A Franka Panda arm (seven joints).
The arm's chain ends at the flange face. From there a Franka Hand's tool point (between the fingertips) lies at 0.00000 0.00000 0.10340 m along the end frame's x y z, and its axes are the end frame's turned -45 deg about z.
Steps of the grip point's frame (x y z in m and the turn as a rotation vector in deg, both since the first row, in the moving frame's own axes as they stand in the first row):
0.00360, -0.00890, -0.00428, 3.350, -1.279, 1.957
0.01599, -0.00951, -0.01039, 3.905, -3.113, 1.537
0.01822, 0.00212, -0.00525, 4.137, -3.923, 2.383
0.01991, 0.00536, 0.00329, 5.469, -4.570, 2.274
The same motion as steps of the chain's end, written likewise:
0.00211, -0.00610, -0.00408, 1.464, -3.273, 1.957
0.01351, -0.01690, -0.01000, 0.560, -4.962, 1.537
0.02464, -0.01090, -0.00474, 0.151, -5.699, 2.383
0.03062, -0.00889, 0.00409, 0.636, -7.099, 2.274

